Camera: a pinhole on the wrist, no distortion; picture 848 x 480 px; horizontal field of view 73.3 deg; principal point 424.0 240.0 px. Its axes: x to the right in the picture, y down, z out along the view. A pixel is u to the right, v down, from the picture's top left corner.
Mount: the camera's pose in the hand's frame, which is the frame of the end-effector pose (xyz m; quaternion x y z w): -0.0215 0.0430 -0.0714 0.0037 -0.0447 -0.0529 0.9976
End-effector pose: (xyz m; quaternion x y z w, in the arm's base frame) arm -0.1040 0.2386 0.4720 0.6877 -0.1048 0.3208 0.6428
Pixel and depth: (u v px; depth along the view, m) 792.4 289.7 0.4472
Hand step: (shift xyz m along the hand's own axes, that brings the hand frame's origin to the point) 0.2289 0.0500 0.4001
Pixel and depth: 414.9 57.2 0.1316
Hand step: -0.0398 0.0009 0.0590
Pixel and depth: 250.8 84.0 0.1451
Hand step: -0.0824 0.0078 0.0687
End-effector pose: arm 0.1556 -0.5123 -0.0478 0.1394 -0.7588 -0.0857 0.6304
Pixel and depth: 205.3 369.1 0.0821
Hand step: -0.0581 0.0646 0.0078
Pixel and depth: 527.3 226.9 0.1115
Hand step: -0.0117 0.0380 0.0414
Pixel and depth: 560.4 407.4 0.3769
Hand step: 0.0457 0.1425 0.3133
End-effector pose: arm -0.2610 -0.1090 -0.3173 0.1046 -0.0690 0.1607 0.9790
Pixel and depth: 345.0 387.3 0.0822
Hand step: -0.0379 0.0651 0.0097
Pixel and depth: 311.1 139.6 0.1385
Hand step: -0.0636 0.0213 0.0638
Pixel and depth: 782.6 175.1 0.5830
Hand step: 0.2826 -0.0634 0.5410
